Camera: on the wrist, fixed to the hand. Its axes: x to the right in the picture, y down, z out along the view.
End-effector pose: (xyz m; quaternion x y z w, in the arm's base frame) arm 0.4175 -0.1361 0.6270 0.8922 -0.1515 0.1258 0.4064
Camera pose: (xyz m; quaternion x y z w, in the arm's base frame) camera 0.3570 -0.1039 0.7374 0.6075 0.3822 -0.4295 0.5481
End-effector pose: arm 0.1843 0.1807 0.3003 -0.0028 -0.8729 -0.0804 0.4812
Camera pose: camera 0.2880 0.2452 0.3449 0.4463 -0.6574 -0.6036 0.0658
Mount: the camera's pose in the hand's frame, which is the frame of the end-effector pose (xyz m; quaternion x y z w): -0.0228 0.0783 -0.1012 -0.2591 -0.2213 -0.6766 0.6528
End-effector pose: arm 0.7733 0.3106 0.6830 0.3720 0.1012 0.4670 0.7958
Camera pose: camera 0.6571 0.3648 0.6614 0.0715 0.0206 -0.2897 0.9542
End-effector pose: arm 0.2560 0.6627 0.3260 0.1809 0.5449 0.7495 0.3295
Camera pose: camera 0.1853 0.5615 0.3668 -0.1701 0.2110 0.3675 0.8897
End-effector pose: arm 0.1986 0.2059 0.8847 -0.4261 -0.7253 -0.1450 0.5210
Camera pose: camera 0.3249 0.1756 0.8884 -0.0455 0.8394 0.5408 0.0289
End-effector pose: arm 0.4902 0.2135 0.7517 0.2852 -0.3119 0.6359 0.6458
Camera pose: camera 0.4161 0.2785 0.6670 0.3706 -0.3183 -0.1658 0.8567
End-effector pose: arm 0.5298 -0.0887 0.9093 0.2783 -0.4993 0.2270 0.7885
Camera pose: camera 0.5378 0.0349 0.8700 0.3654 -0.3709 -0.5763 0.6299
